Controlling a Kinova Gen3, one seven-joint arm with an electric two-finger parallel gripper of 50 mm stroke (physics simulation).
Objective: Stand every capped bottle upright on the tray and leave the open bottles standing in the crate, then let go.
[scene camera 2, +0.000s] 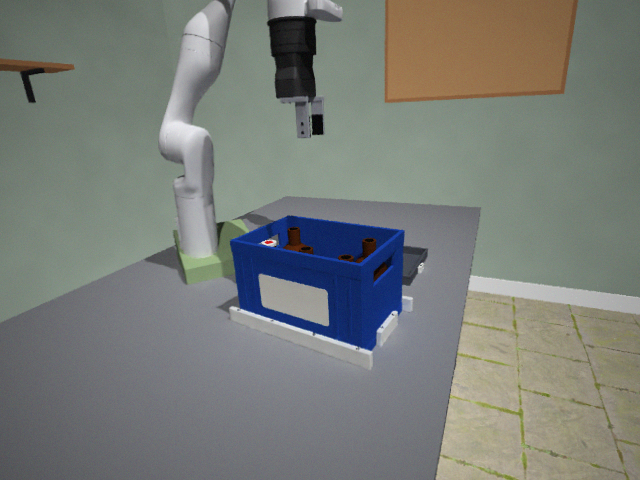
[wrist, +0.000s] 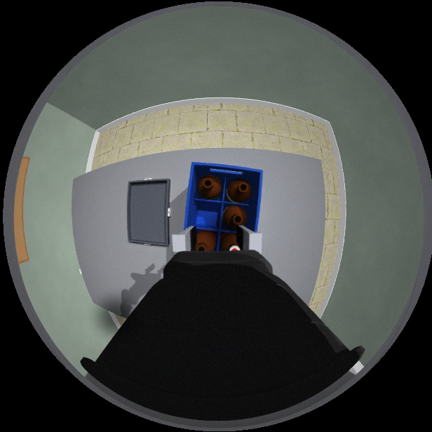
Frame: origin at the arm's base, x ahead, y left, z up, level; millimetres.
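Seen in the pictures: gripper, fingertip midpoint: [scene camera 2: 311, 136]; arm's base, origin of the base link: [scene camera 2: 201, 248].
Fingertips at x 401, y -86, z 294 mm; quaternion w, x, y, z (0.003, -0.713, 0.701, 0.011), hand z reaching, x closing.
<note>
Pixels of each thing's top centre, then the offset from my fingertips to it. "*": a spot on its surface instead. Level surfaces: height alone.
- blue crate, middle of its top: [scene camera 2: 317, 235] dx +7, dy -12, dz -180 mm
- white cap with a red centre, middle of its top: [scene camera 2: 268, 242] dx -82, dy -46, dz -192 mm
- crate's far side, surface spot: [scene camera 2: 293, 236] * dx -72, dy +31, dz -205 mm
- handle end, surface spot: [scene camera 2: 368, 248] * dx +100, dy +12, dz -204 mm
- dark grey tray, surface spot: [scene camera 2: 421, 256] * dx +144, dy +309, dz -330 mm
- grey table, its level: dz -355 mm
A blue crate [scene camera 2: 294, 299] [wrist: 259, 195] with compartments holds several brown bottles. One bottle has a white cap with a red centre [scene camera 2: 268, 242] [wrist: 234, 248] and stands in a corner compartment. Open-necked bottles show too, among them one at the crate's far side [scene camera 2: 293, 236], one near the handle end [scene camera 2: 368, 248] and one in the middle row [wrist: 235, 217]. One middle compartment holds no bottle. The dark grey tray [scene camera 2: 421, 256] [wrist: 149, 212] lies beside the crate and holds no bottle. My gripper [scene camera 2: 310, 126] [wrist: 216, 234] is open and empty, high above the crate.
White strips [scene camera 2: 299, 335] [scene camera 2: 387, 328] lie along the crate's base. The arm's green base block [scene camera 2: 206, 271] stands on the grey table [scene camera 2: 206, 372] to the left of the crate in the scene view. The crate's walls rise around the bottles. A shelf [scene camera 2: 36, 65] is on the left wall.
</note>
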